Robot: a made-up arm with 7 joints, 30 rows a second.
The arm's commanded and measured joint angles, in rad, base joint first. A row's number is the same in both.
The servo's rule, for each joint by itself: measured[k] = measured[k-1] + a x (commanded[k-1-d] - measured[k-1]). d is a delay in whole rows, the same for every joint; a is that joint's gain. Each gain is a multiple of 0.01, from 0.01 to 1. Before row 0 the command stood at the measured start. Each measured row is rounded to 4 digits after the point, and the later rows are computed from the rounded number. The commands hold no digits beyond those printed.
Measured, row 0:
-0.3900 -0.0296 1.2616 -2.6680 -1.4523 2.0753 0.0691
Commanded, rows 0 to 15:
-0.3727 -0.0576 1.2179 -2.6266 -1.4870 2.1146 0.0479
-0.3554 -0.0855 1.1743 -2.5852 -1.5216 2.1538 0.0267
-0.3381 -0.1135 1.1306 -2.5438 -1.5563 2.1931 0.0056
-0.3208 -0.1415 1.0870 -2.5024 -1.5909 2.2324 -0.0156
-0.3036 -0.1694 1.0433 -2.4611 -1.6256 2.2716 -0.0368
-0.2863 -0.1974 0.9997 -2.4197 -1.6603 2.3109 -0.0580
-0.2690 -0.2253 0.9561 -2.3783 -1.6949 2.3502 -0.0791
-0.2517 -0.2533 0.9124 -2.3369 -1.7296 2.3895 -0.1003
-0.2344 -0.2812 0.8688 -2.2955 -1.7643 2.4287 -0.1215
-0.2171 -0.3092 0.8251 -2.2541 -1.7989 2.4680 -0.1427
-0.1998 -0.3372 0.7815 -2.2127 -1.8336 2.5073 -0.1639
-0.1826 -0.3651 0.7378 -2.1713 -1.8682 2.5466 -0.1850
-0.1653 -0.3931 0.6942 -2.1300 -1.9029 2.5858 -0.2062
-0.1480 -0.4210 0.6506 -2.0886 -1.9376 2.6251 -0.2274
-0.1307 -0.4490 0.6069 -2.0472 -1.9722 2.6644 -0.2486
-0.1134 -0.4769 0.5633 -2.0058 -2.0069 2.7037 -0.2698
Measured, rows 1 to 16:
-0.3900 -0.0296 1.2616 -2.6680 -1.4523 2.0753 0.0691
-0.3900 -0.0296 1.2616 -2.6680 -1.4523 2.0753 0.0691
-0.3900 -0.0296 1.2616 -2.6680 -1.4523 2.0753 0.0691
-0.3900 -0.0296 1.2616 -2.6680 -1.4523 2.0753 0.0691
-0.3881 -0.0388 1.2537 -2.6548 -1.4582 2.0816 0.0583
-0.3845 -0.0542 1.2394 -2.6325 -1.4690 2.0932 0.0422
-0.3794 -0.0738 1.2198 -2.6041 -1.4838 2.1092 0.0235
-0.3730 -0.0961 1.1959 -2.5716 -1.5020 2.1289 0.0036
-0.3654 -0.1203 1.1684 -2.5362 -1.5230 2.1517 -0.0170
-0.3567 -0.1457 1.1380 -2.4989 -1.5463 2.1772 -0.0379
-0.3471 -0.1720 1.1053 -2.4603 -1.5716 2.2049 -0.0589
-0.3366 -0.1988 1.0706 -2.4208 -1.5985 2.2344 -0.0800
-0.3254 -0.2260 1.0343 -2.3807 -1.6267 2.2655 -0.1012
-0.3135 -0.2535 0.9966 -2.3402 -1.6560 2.2979 -0.1224
-0.3010 -0.2811 0.9579 -2.2994 -1.6862 2.3314 -0.1436
-0.2880 -0.3088 0.9183 -2.2584 -1.7171 2.3658 -0.1647
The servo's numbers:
d 4
a 0.11 0.33 0.18 0.32 0.17 0.16 0.51

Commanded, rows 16 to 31:
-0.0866 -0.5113 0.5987 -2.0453 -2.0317 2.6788 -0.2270
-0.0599 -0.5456 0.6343 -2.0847 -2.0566 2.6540 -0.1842
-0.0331 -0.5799 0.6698 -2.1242 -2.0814 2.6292 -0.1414
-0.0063 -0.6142 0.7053 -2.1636 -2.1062 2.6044 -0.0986
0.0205 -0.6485 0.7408 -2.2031 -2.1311 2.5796 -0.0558
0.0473 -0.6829 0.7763 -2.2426 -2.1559 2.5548 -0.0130
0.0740 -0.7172 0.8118 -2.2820 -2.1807 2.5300 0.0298
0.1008 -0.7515 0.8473 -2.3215 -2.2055 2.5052 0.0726
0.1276 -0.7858 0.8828 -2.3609 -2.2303 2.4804 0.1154
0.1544 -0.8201 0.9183 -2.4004 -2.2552 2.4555 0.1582
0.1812 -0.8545 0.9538 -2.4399 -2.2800 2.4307 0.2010
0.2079 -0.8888 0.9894 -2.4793 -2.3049 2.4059 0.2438
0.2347 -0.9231 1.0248 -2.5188 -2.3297 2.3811 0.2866
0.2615 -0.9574 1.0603 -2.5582 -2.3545 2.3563 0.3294
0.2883 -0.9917 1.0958 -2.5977 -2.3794 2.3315 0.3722
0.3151 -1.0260 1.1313 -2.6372 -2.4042 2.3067 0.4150
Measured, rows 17 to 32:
-0.2745 -0.3366 0.8780 -2.2173 -1.7487 2.4010 -0.1859
-0.2606 -0.3645 0.8371 -2.1761 -1.7808 2.4369 -0.2071
-0.2463 -0.3924 0.7957 -2.1349 -1.8133 2.4733 -0.2283
-0.2317 -0.4203 0.7539 -2.0936 -1.8462 2.5102 -0.2495
-0.2157 -0.4503 0.7260 -2.0781 -1.8777 2.5372 -0.2380
-0.1986 -0.4817 0.7095 -2.0802 -1.9081 2.5559 -0.2106
-0.1804 -0.5141 0.7024 -2.0943 -1.9376 2.5676 -0.1753
-0.1612 -0.5471 0.7029 -2.1165 -1.9663 2.5735 -0.1362
-0.1412 -0.5806 0.7097 -2.1442 -1.9943 2.5745 -0.0952
-0.1205 -0.6144 0.7217 -2.1757 -2.0218 2.5713 -0.0533
-0.0991 -0.6483 0.7379 -2.2097 -2.0488 2.5647 -0.0109
-0.0771 -0.6824 0.7576 -2.2455 -2.0754 2.5552 0.0317
-0.0546 -0.7165 0.7801 -2.2824 -2.1017 2.5432 0.0744
-0.0316 -0.7507 0.8050 -2.3202 -2.1278 2.5292 0.1171
-0.0082 -0.7850 0.8318 -2.3585 -2.1537 2.5134 0.1599
0.0156 -0.8193 0.8602 -2.3972 -2.1794 2.4962 0.2027

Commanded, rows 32 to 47:
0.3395 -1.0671 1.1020 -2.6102 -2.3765 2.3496 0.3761
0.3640 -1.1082 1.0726 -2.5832 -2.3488 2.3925 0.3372
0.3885 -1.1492 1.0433 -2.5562 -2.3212 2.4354 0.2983
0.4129 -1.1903 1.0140 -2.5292 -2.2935 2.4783 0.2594
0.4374 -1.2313 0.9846 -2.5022 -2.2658 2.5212 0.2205
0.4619 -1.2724 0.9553 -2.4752 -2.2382 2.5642 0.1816
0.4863 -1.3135 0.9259 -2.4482 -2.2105 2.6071 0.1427
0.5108 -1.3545 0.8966 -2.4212 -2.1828 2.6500 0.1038
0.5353 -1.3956 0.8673 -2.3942 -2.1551 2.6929 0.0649
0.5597 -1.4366 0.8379 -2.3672 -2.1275 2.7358 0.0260
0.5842 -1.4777 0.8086 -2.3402 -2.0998 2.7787 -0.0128
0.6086 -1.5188 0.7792 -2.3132 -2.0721 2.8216 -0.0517
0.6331 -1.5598 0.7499 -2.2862 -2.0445 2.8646 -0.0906
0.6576 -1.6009 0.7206 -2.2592 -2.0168 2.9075 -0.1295
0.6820 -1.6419 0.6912 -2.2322 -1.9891 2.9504 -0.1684
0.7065 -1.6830 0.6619 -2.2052 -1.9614 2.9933 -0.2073
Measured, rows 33 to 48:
0.0397 -0.8536 0.8898 -2.4361 -2.2050 2.4778 0.2455
0.0641 -0.8879 0.9205 -2.4752 -2.2304 2.4584 0.2883
0.0888 -0.9222 0.9521 -2.5144 -2.2557 2.4381 0.3311
0.1137 -0.9565 0.9844 -2.5537 -2.2809 2.4171 0.3739
0.1385 -0.9930 1.0056 -2.5718 -2.2972 2.4063 0.3750
0.1633 -1.0310 1.0177 -2.5754 -2.3060 2.4041 0.3557
0.1881 -1.0700 1.0223 -2.5693 -2.3086 2.4091 0.3264
0.2128 -1.1097 1.0208 -2.5565 -2.3060 2.4202 0.2922
0.2375 -1.1498 1.0143 -2.5391 -2.2992 2.4364 0.2556
0.2622 -1.1903 1.0037 -2.5187 -2.2888 2.4568 0.2179
0.2869 -1.2310 0.9897 -2.4961 -2.2755 2.4808 0.1795
0.3115 -1.2718 0.9729 -2.4721 -2.2597 2.5079 0.1409
0.3361 -1.3127 0.9539 -2.4472 -2.2419 2.5375 0.1021
0.3607 -1.3536 0.9330 -2.4216 -2.2225 2.5692 0.0633
0.3853 -1.3946 0.9106 -2.3956 -2.2016 2.6027 0.0245
0.4099 -1.4356 0.8869 -2.3692 -2.1796 2.6377 -0.0144

